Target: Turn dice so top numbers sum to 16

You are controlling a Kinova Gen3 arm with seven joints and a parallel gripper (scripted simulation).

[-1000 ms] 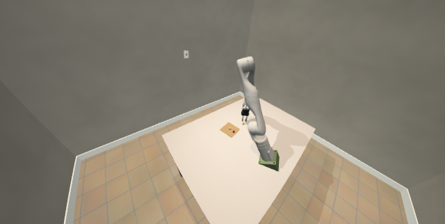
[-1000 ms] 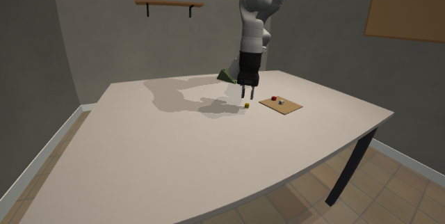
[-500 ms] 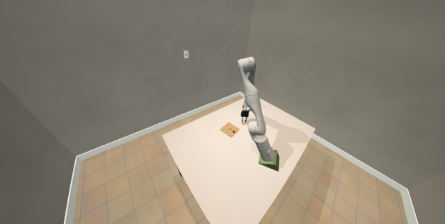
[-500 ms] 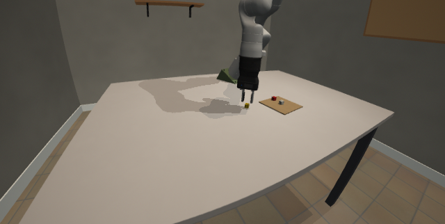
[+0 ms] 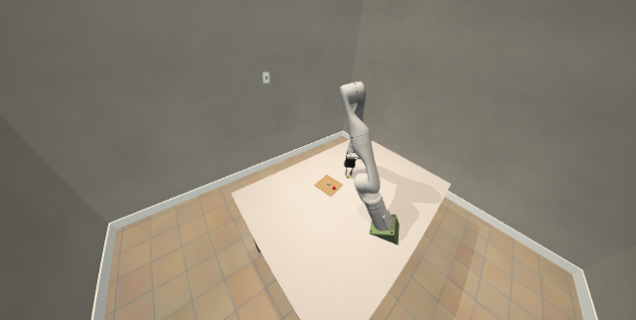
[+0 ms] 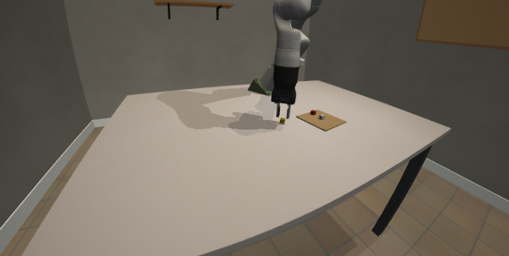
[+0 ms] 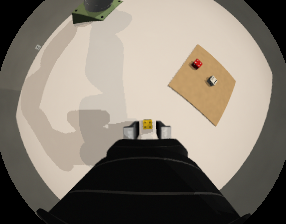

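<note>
Right now my hand is 30 mm above the yellow die. From my hand the other things lie so: white die (160 mm to the left, 40 mm ahead, 30 mm below); tan mat (160 mm to the left, 40 mm below, 40 mm ahead); red die (160 mm to the left, 30 mm below).
</note>
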